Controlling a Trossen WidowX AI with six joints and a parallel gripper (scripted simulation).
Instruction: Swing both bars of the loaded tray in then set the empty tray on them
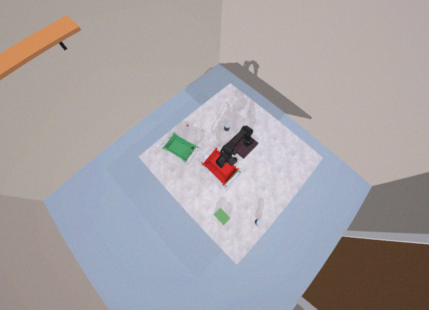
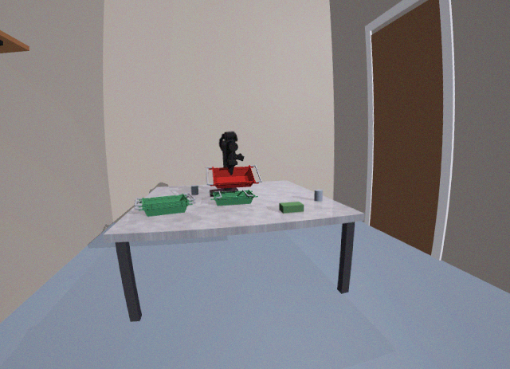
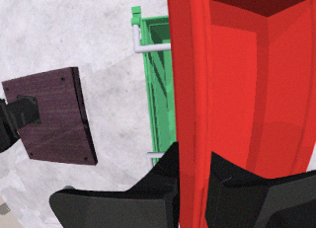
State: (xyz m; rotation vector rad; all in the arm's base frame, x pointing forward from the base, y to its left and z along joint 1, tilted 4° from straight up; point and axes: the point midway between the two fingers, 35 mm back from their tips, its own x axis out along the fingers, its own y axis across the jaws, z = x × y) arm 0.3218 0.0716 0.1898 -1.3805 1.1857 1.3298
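The red tray lies 7 cm ahead of my gripper tip and 1 cm to the left of it. Also, from my gripper tip: green block (35 cm to the left, 28 cm ahead, 16 cm below).
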